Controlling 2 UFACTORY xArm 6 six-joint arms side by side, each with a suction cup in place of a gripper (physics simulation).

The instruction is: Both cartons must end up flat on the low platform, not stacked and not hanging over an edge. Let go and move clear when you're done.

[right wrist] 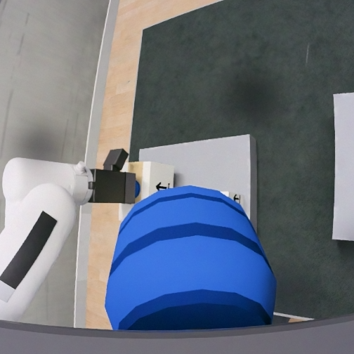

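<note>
One carton (156, 182), white with a tan strip and black arrows, is at the left part of a light grey platform (215, 155); whether it rests there is hard to tell. My left suction cup (137, 189), small and blue, is against its tan-striped face and holds it. The second carton (235, 197) shows a small white corner with an arrow mark, on the same platform near its right edge; the rest is hidden behind my right suction cup (192, 245). That large blue cup fills the lower middle of the view, appears above the platform and holds no visible carton.
A second light grey platform (345, 165) stands at the right edge of the view. Both platforms are on a dark green mat (210, 85) with a wooden border (120, 90) at its left. The white left arm (45, 200) reaches in from the left with its dark wrist beside the carton.
</note>
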